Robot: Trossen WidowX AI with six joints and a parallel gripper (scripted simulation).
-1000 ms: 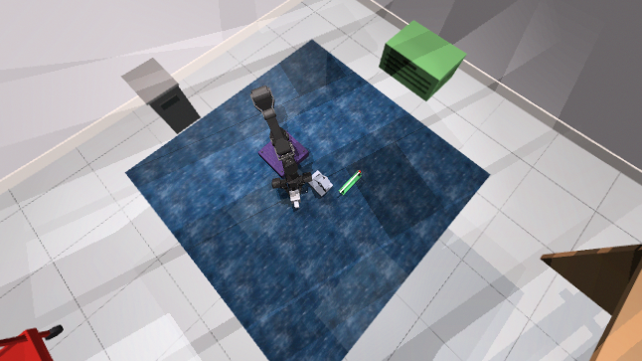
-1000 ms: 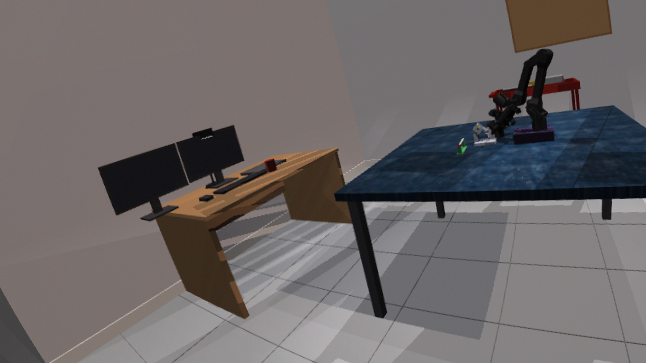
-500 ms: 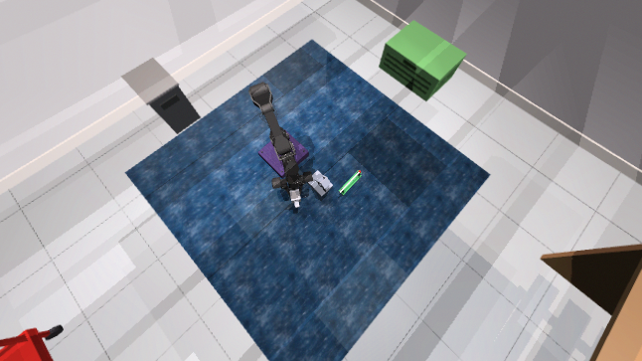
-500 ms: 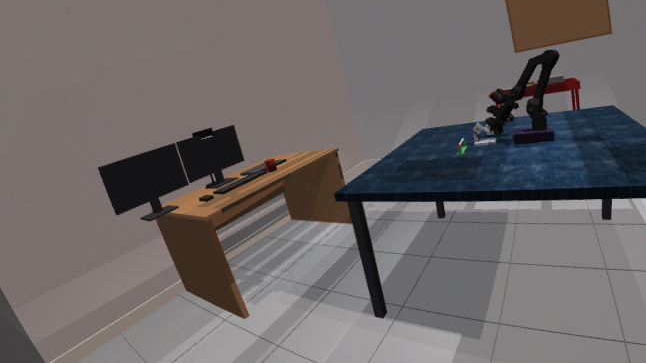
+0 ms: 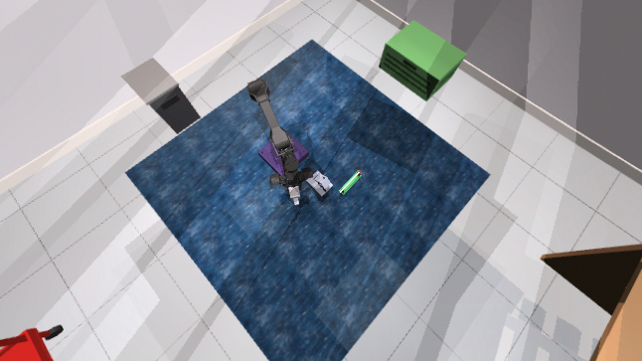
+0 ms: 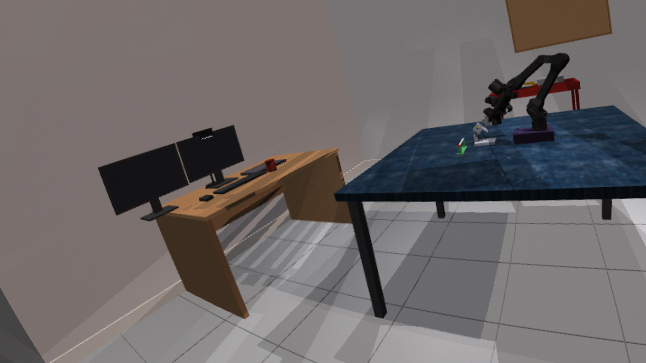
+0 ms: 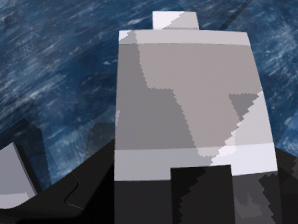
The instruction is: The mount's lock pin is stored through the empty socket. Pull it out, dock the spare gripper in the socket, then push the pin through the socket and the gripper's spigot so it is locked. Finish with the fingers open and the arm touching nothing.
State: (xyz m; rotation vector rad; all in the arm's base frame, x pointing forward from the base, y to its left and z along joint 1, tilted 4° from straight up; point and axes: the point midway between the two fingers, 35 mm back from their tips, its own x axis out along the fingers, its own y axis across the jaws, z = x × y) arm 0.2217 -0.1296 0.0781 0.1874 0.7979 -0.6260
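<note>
Right now my gripper tip is 5 cm short of the mount, 13 cm to the right of it and 4 cm above it. Round my gripper tip: spare gripper 1 cm above; green rest 15 cm ahead, 24 cm to the left, 7 cm below.
</note>
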